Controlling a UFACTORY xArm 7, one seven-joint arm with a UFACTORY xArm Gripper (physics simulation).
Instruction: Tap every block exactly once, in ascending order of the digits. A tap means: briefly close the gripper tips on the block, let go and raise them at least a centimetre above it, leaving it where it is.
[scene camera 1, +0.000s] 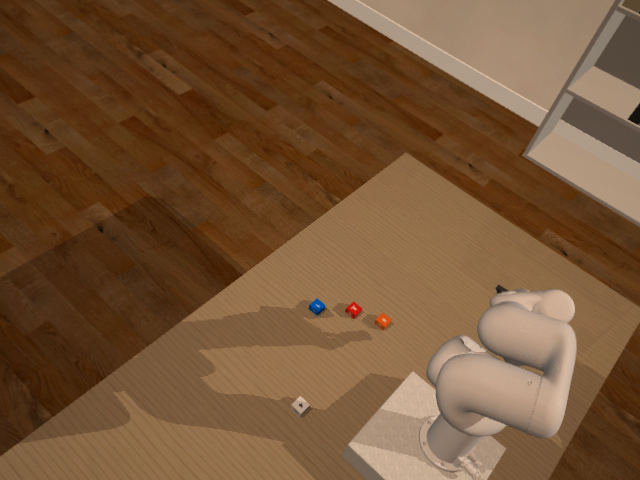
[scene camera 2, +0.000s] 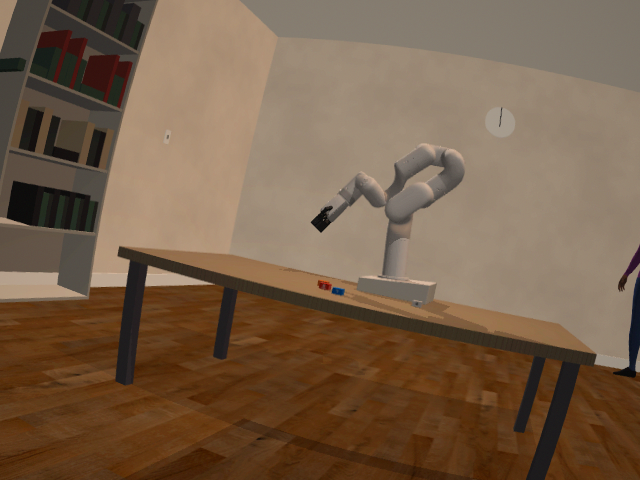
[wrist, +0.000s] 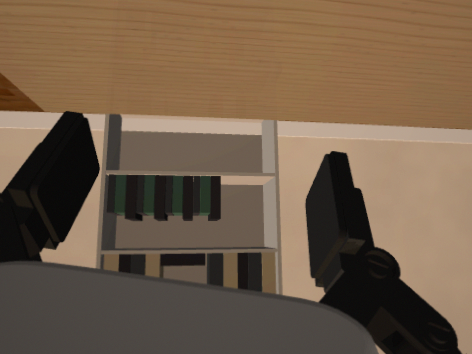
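A blue block (scene camera 1: 316, 306) (scene camera 2: 338, 291), a red block (scene camera 1: 353, 310) (scene camera 2: 325, 285) and an orange block (scene camera 1: 383, 321) stand in a loose row on the table (scene camera 1: 403, 217) (scene camera 2: 258, 273). The orange one is mostly hidden behind the red one in scene camera 2. A white block (scene camera 1: 300, 406) (scene camera 2: 417, 303) stands apart, near the robot's base. The marks on the blocks are too small to read surely. My gripper (scene camera 2: 320, 223) (wrist: 205, 158) is wide open and empty, high above the table and tilted towards the bookshelf, away from the blocks. No block shows in the wrist view.
The robot's base (scene camera 1: 382, 418) (scene camera 2: 395, 288) is a pale slab on the table, on the far side of the blocks in scene camera 2. A bookshelf (scene camera 2: 100, 206) (wrist: 279, 200) stands on the floor beyond the table's end. The arm's shadow falls near the blocks.
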